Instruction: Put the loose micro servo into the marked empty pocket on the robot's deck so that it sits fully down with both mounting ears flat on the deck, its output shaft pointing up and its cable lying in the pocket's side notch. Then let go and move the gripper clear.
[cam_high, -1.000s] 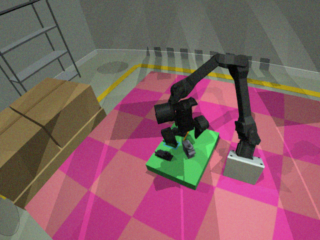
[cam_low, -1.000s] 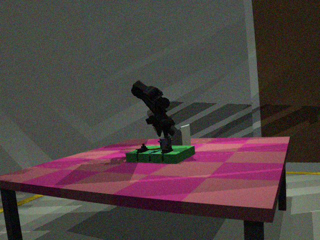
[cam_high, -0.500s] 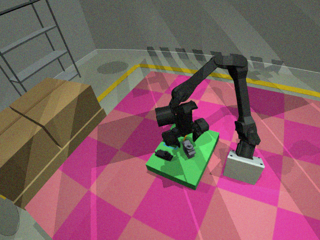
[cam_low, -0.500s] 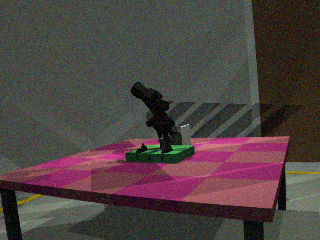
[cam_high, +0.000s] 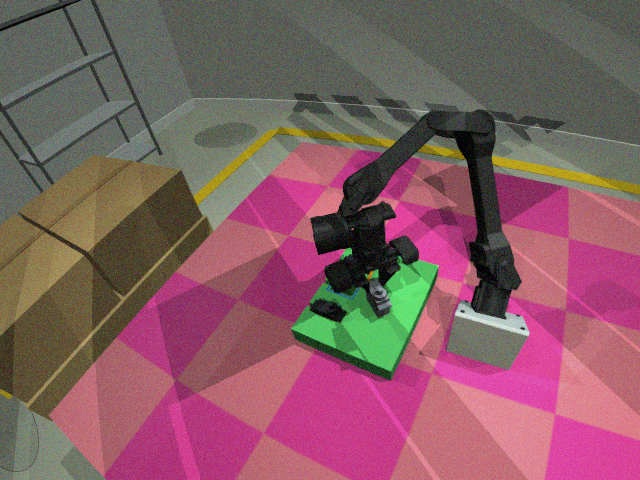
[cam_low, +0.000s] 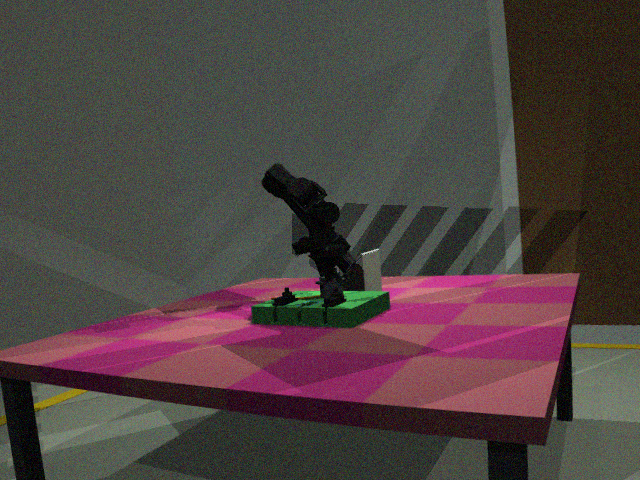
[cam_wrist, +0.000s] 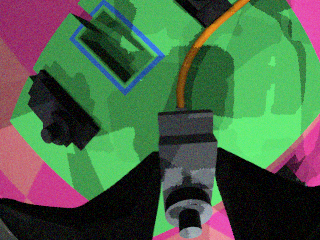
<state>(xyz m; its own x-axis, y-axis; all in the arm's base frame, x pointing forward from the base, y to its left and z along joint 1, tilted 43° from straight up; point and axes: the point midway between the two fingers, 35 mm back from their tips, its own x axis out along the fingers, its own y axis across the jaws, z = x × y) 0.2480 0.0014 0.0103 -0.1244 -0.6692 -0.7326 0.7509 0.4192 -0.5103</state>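
Now: the green deck 70 mm below my gripper tip and 20 mm behind it.
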